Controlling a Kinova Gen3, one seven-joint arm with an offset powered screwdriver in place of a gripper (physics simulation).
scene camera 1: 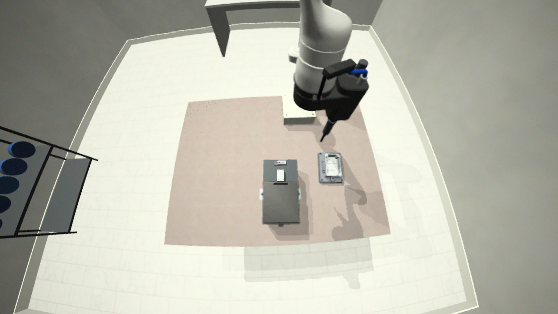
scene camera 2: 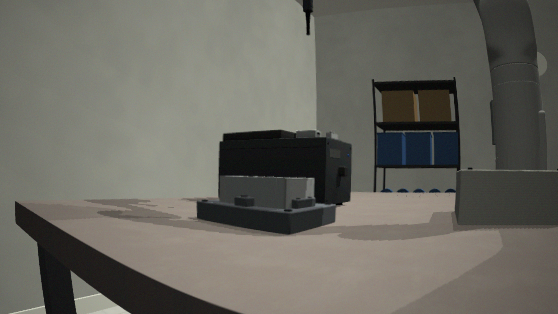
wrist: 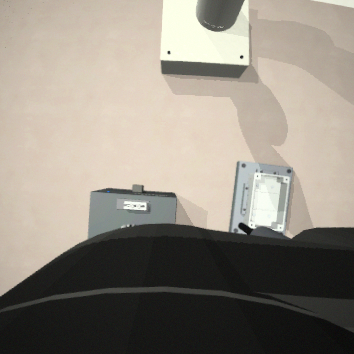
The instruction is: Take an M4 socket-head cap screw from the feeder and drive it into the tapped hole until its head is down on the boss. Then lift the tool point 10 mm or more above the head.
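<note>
The screwdriver [scene camera 1: 322, 140] [scene camera 2: 308, 34] [wrist: 242, 226] points down and hangs high above the table, clear of everything. In the wrist view its tip overlaps the near left corner of the fixture plate. No screw can be made out at the tip, which is small. The dark feeder [scene camera 1: 281, 205] [scene camera 2: 275, 160] [wrist: 106, 216] stands beside the plate, partly hidden by the tool in the wrist view. The open pale housing [scene camera 1: 333, 166] [scene camera 2: 252, 190] [wrist: 266, 200] sits on the grey fixture plate [scene camera 1: 322, 176] [scene camera 2: 245, 218] [wrist: 239, 187]. Small corner bosses show in the wrist view; the tapped hole cannot be singled out.
The arm's base block [scene camera 1: 299, 120] [scene camera 2: 505, 200] [wrist: 200, 68] stands on the table [scene camera 1: 220, 175] [scene camera 2: 300, 260] [wrist: 75, 125], behind the feeder and plate in scene camera 1. A shelf rack [scene camera 2: 415, 125] with brown and blue boxes stands beyond the table.
</note>
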